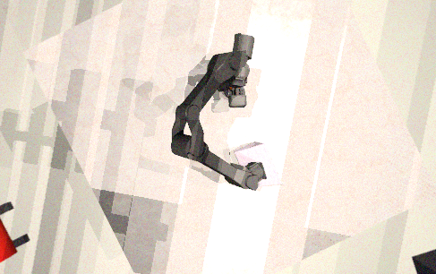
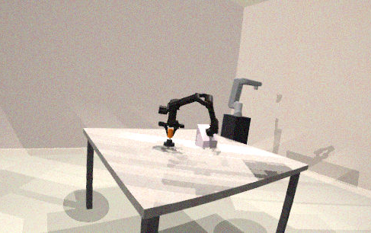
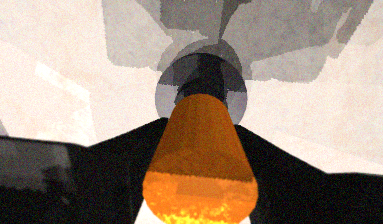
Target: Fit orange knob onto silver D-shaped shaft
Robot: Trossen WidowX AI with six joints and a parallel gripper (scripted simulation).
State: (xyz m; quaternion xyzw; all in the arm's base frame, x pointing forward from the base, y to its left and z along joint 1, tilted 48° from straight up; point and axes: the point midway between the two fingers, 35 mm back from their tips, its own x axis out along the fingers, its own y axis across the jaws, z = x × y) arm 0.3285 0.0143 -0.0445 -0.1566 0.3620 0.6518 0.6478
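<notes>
My gripper tip is now 40 mm above the dark round pedestal. Round my gripper tip: orange knob 30 mm above.
</notes>
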